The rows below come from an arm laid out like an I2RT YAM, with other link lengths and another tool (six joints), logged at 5 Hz.
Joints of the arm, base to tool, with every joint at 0 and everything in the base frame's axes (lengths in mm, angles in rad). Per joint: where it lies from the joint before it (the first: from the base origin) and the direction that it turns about. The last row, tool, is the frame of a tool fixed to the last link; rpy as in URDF.
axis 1: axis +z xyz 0 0 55.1
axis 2: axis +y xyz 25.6 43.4 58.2
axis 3: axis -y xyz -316.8 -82.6 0
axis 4: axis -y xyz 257.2 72.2 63
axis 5: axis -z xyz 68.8 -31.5 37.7
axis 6: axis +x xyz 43.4 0 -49.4
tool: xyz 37 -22 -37 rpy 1.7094 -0.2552 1.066
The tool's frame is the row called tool.
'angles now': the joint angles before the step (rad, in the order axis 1, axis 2, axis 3, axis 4, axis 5, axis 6). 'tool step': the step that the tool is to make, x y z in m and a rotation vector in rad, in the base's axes. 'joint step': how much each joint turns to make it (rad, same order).
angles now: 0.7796, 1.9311, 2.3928, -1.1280, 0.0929, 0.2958
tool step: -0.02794, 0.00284, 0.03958, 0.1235, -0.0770, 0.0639
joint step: 0.0456, -0.0542, 0.0567, 0.0302, -0.0322, 0.0150
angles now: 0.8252, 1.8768, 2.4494, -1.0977, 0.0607, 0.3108
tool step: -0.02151, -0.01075, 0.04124, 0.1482, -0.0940, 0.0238
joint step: 0.0154, -0.0767, 0.0158, 0.0792, -0.0204, 0.0237
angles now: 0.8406, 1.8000, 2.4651, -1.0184, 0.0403, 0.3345
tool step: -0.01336, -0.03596, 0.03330, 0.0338, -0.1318, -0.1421
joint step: -0.0011, -0.0855, -0.0052, 0.0369, 0.1568, -0.0315
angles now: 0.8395, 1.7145, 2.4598, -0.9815, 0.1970, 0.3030
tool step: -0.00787, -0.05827, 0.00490, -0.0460, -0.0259, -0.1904
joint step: -0.0766, -0.1201, -0.1084, -0.0210, 0.1226, -0.0227
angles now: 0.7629, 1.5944, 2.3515, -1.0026, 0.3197, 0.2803
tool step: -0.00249, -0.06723, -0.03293, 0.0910, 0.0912, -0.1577
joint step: -0.2261, -0.2011, -0.3295, 0.0818, -0.0996, 0.1088
